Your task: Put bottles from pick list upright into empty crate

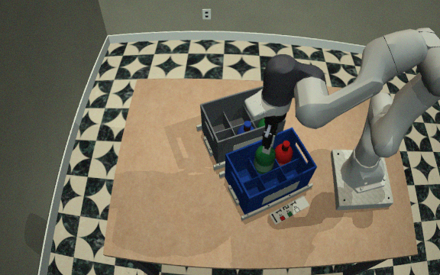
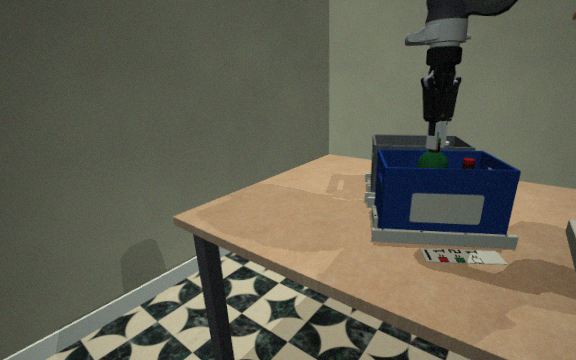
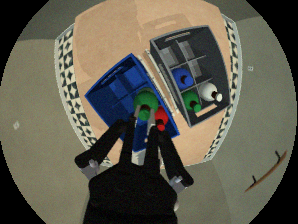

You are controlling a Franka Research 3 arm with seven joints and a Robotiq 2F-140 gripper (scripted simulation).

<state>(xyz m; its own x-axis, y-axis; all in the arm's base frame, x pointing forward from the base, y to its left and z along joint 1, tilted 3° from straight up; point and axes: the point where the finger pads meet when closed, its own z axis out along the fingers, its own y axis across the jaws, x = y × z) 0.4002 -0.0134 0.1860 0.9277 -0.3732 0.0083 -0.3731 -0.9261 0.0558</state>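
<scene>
Right now the blue crate is 140 mm below my hand, 40 mm to the left of it and 20 mm behind it. Also, from my hand: red bottle 140 mm below, 80 mm behind, 40 mm to the right; then grey crate 170 mm to the right, 140 mm below, 80 mm ahead; then blue bottle 140 mm below, 120 mm to the right, 60 mm ahead.
</scene>
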